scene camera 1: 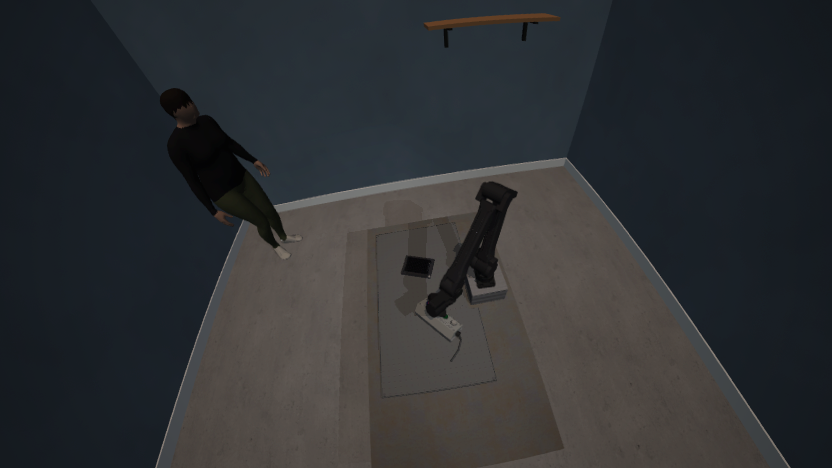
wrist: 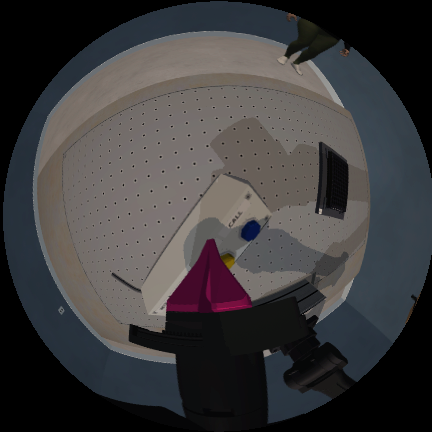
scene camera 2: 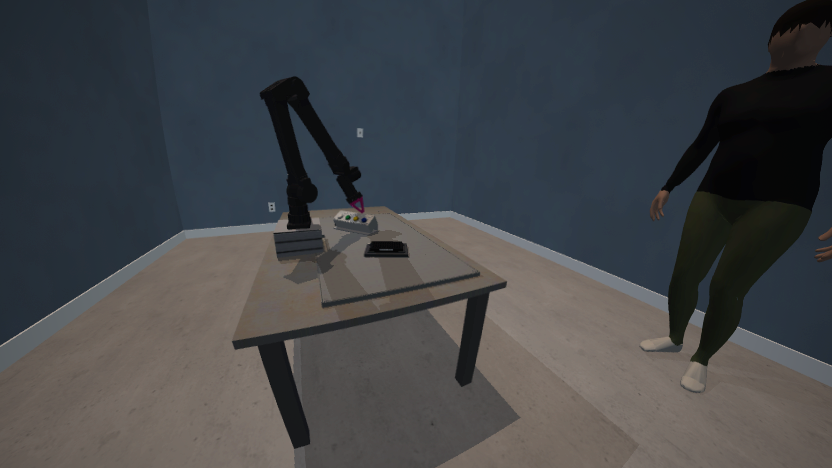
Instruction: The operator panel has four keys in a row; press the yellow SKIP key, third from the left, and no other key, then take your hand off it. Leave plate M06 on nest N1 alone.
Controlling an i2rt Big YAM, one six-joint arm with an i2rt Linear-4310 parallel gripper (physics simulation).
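Frame: origin at the arm's base, x ahead, y left, z up, level; metres.
Seen in the pictures: gripper, fingertip midpoint: (wrist: 211, 242) (scene camera 2: 363, 212); arm's base, origin of the base link: (scene camera 1: 484, 277) (scene camera 2: 299, 224).
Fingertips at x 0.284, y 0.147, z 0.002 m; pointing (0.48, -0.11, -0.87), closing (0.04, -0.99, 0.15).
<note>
Offsets run from my fingertips to a thing's top centre. "pt": to the spot under its first point. Level surfaces: height alone.
The white operator panel {0.021 m left, 0.040 m back, 0.007 m down} (scene camera 1: 437, 328) (scene camera 2: 356, 227) (wrist: 220, 200) lies under my gripper (scene camera 2: 361, 211) (wrist: 211, 242), whose magenta fingers are shut and empty. The yellow SKIP key {0.012 m right, 0.038 m back, 0.016 m down} (scene camera 2: 356, 218) (wrist: 228, 260) is partly hidden by the fingers in the wrist view. The tip shows just beyond it there, towards the CALL end; in scene camera 2 the tip shows a little above the keys, between yellow and the blue key {0.047 m right, 0.003 m back, 0.016 m down} (scene camera 2: 364, 220) (wrist: 250, 230). The green key {0.024 m left, 0.073 m back, 0.016 m down} (scene camera 2: 347, 217) and the white key {0.059 m left, 0.108 m back, 0.016 m down} (scene camera 2: 340, 215) are hidden in the wrist view. A black plate {0.302 m right, 0.045 m ahead, 0.064 m down} (scene camera 1: 417, 266) (scene camera 2: 386, 246) (wrist: 337, 182) sits on its dark nest, apart from the gripper; labels are unreadable.
A black cable {pt 0.163 m left, 0.123 m back, 0.084 m down} (scene camera 1: 459, 348) (wrist: 125, 281) leaves the panel's far end. The arm's base stands on a grey block (scene camera 1: 487, 296) (scene camera 2: 298, 243) beside the perforated board {0.090 m down} (scene camera 1: 430, 366) (scene camera 2: 401, 279) (wrist: 150, 125). A person (scene camera 1: 206, 157) (scene camera 2: 756, 139) (wrist: 315, 42) stands on the floor away from the table.
</note>
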